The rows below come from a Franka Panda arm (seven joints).
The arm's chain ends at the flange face. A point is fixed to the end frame.
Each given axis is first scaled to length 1.
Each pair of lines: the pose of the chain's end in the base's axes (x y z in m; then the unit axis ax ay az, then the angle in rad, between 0 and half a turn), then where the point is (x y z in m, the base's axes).
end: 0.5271 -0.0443 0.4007 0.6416 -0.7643 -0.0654 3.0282
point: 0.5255 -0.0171 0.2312
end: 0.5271 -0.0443 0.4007 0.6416 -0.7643 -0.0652 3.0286
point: 0.5256 -0.0171 0.2312
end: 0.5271 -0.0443 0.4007 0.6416 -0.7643 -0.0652 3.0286
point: 0.5256 -0.0171 0.2312
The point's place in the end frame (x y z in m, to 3 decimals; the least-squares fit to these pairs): -0.027 -0.023 0.168
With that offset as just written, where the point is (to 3 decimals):
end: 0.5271 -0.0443 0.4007 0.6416 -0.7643 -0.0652 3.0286
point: 0.526 -0.017 0.231
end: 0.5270 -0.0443 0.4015 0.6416 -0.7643 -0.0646 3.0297
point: 0.526 -0.017 0.232
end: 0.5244 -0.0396 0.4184 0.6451 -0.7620 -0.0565 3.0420
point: 0.526 -0.013 0.249
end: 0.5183 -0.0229 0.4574 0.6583 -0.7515 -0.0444 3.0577
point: 0.524 0.003 0.288
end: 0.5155 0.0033 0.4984 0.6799 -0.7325 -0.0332 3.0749
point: 0.525 0.029 0.329
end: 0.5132 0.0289 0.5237 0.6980 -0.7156 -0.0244 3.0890
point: 0.525 0.055 0.354
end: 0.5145 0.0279 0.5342 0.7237 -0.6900 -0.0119 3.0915
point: 0.527 0.053 0.365
